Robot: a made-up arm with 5 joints.
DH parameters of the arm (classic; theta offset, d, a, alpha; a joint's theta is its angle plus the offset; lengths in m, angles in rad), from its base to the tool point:
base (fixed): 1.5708 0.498 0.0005 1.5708
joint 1: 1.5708 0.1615 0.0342 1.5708
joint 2: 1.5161 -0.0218 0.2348 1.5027
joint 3: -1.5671 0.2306 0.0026 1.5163
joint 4: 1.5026 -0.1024 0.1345 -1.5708
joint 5: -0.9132 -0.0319 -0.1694 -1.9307
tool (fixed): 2.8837 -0.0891 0 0
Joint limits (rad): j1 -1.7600..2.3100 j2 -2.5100..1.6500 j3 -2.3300..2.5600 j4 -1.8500..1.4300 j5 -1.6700..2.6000
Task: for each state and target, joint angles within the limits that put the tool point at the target. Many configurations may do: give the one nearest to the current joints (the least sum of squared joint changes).
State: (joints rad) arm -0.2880 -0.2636 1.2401 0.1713 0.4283
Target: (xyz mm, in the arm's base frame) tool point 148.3 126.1 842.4
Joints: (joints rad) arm -0.1487 -1.0218 1.1938 0.2235 0.4832
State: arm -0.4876 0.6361 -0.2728 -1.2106 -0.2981
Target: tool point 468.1 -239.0 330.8
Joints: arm -0.7917 1.3402 -0.4783 -1.0319 0.1287
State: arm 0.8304 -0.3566 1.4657 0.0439 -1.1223
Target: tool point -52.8 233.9 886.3
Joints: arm 0.1496 -0.9443 1.7916 0.2155 -1.2399
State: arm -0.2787 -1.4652 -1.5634 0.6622 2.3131
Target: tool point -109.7 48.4 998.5
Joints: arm 0.0137 -1.2335 -1.6668 0.7672 2.4324
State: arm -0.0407 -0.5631 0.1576 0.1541 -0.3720
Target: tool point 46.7 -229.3 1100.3
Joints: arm 0.3388 -1.1522 -0.0522 0.0735 -0.9819
